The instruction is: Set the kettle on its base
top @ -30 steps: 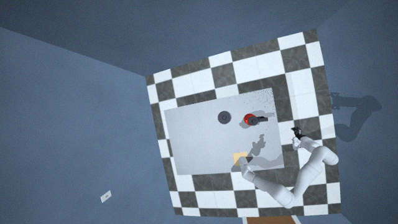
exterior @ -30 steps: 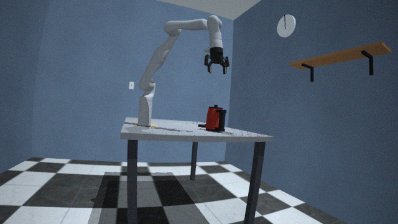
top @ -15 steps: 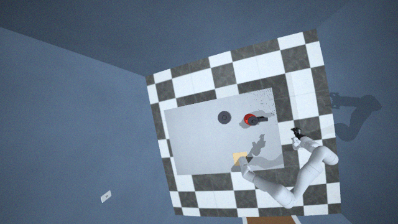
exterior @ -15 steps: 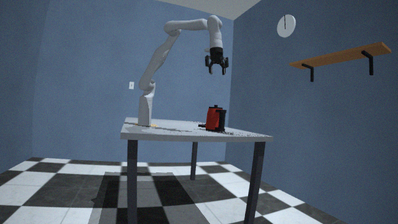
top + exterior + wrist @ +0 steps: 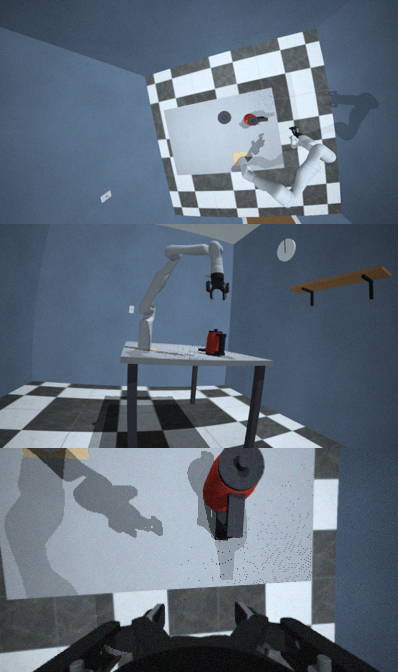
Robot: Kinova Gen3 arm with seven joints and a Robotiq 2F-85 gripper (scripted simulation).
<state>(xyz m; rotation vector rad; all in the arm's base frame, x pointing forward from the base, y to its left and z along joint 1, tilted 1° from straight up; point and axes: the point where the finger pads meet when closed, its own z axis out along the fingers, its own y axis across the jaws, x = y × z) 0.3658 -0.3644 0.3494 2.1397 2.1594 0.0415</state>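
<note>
Now: hand 260 mm above the red kettle, 200 mm to the right of it and 100 mm short of it. Also, from my hand: round black base: 500 mm to the left, 330 mm below, 160 mm ahead.
</note>
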